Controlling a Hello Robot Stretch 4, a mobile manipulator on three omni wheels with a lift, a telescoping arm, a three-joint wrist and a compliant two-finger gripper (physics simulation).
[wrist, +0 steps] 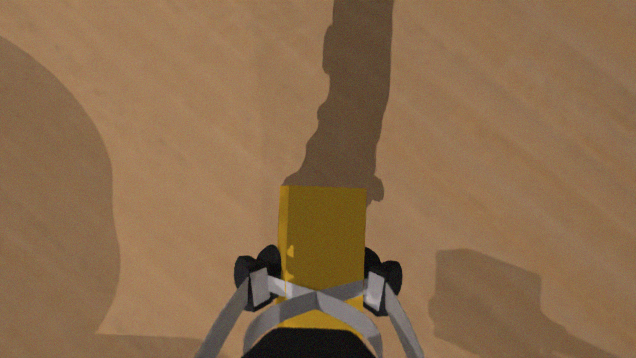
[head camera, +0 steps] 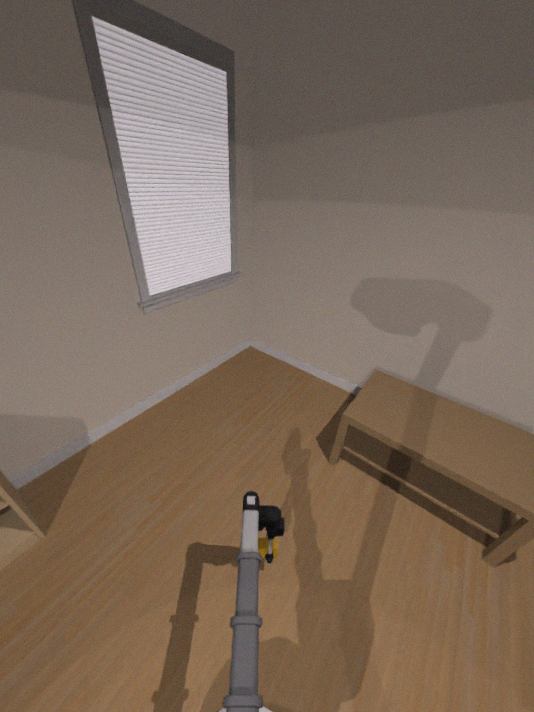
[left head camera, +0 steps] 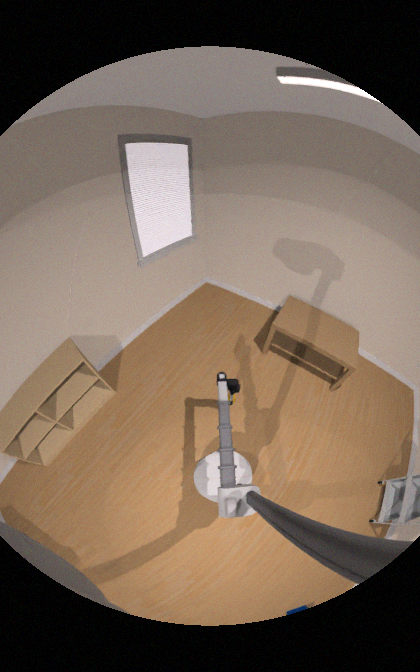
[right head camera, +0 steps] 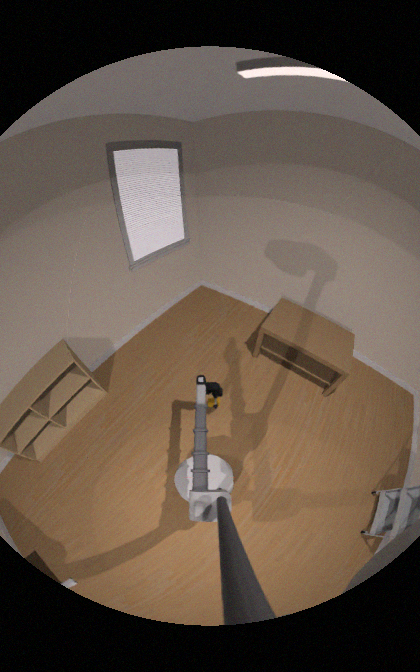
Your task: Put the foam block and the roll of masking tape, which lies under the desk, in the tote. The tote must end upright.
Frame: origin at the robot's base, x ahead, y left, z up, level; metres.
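Seen in the pictures: gripper, between the fingertips: (wrist: 319,267) (head camera: 268,549).
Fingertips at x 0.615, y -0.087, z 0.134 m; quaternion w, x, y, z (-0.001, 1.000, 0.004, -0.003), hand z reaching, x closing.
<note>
A point is followed by its place in that frame.
The yellow foam block (head camera: 262,546) @[x 0.606, y -0.056, z 0.190 m] (right head camera: 212,401) (wrist: 325,230) @[x 0.618, y -0.054, z 0.187 m] is held between the two dark fingertips of my gripper (wrist: 319,267) @[x 0.615, y -0.087, z 0.134 m]. The gripper is shut on the block's sides and points down. The block's far end sticks out past the fingertips in the wrist view. The shadows of arm and gripper fall on the floor apart from the block, which hangs above the floor. In the head camera view the arm partly hides the block and the fingers. The roll of masking tape does not show in any view. I cannot make out the tote.
A low wooden table (head camera: 442,425) @[x 1.111, y -1.033, z 0.422 m] (left head camera: 320,325) (right head camera: 310,327) stands against the right wall. A wooden shelf unit (left head camera: 42,380) (right head camera: 37,382) stands at the left wall. A grey metal-framed thing (left head camera: 396,501) (right head camera: 384,507) is at the right. A blue object (left head camera: 297,610) shows at the bottom edge.
</note>
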